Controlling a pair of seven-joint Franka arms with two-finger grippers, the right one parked.
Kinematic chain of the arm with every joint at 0, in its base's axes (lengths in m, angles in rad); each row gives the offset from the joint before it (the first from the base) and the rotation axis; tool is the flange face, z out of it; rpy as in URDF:
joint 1: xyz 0 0 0.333 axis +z
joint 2: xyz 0 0 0 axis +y
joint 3: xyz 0 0 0.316 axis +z
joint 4: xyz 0.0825 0 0 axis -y
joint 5: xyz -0.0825 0 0.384 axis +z
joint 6: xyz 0 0 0 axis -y
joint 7: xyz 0.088 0 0 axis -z
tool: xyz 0 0 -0.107 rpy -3.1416 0 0
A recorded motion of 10 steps. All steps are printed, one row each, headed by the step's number.
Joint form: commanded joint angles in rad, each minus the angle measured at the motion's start. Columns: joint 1, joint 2, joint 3, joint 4, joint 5, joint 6, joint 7.
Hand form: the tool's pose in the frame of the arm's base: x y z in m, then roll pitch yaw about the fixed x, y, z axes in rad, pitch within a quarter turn. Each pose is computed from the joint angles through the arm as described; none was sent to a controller.
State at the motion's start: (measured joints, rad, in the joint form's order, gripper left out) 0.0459 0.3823 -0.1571 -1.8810 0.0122 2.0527 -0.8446
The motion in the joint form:
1: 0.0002 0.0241 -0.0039 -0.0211 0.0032 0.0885 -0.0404
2: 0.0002 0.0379 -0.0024 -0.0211 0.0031 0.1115 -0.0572
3: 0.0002 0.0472 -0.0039 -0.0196 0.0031 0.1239 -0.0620
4: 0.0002 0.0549 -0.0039 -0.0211 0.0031 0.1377 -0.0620
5: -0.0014 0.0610 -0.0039 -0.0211 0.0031 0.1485 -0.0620
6: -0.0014 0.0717 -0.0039 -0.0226 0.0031 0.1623 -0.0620
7: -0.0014 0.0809 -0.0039 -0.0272 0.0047 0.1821 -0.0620
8: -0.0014 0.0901 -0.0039 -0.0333 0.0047 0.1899 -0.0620
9: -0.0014 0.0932 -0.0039 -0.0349 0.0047 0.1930 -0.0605
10: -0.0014 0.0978 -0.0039 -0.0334 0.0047 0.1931 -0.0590
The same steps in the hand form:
1: 0.6061 -0.0650 0.2762 -3.0488 0.1427 0.7751
2: 0.6081 -0.0644 0.2694 -3.0547 0.1367 0.7935
3: 0.6094 -0.0654 0.2654 -3.0592 0.1349 0.7971
4: 0.6100 -0.0656 0.2611 -3.0636 0.1330 0.7971
5: 0.6107 -0.0666 0.2581 -3.0680 0.1308 0.7956
6: 0.6110 -0.0668 0.2520 -3.0704 0.1311 0.7960
7: 0.6110 -0.0669 0.2460 -3.0755 0.1276 0.7950
8: 0.6091 -0.0670 0.2386 -3.0706 0.1333 0.7957
9: 0.6086 -0.0670 0.2363 -3.0698 0.1348 0.7944
10: 0.6087 -0.0671 0.2341 -3.0681 0.1373 0.7933

